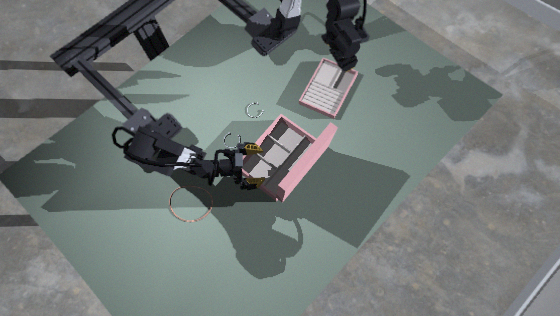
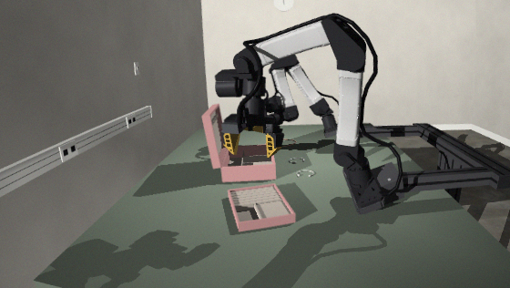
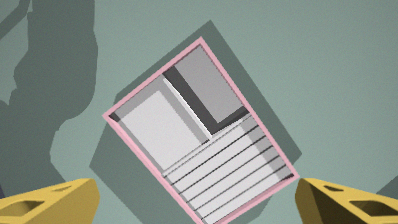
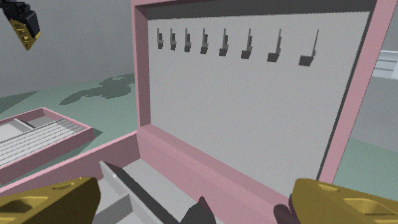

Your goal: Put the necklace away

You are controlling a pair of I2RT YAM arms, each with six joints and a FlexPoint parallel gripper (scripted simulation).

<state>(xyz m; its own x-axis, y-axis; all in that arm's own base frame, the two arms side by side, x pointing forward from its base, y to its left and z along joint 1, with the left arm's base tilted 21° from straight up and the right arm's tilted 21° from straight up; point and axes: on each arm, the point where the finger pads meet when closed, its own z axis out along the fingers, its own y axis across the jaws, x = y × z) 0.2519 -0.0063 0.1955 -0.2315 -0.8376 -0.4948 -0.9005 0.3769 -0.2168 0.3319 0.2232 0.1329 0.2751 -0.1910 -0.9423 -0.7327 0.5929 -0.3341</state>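
Observation:
My right hand is 90 mm to the right of the pink jewelry box, 20 mm above it and 10 mm short of it. From my right hand the other things lie so: pink tray: 430 mm to the left, 130 mm below, 80 mm behind.
Now: the pink jewelry box 80 mm ahead of my left hand, 380 mm to the right of it and 60 mm below it. Round my left hand: pink tray: 10 mm behind, 40 mm to the right, 170 mm below.

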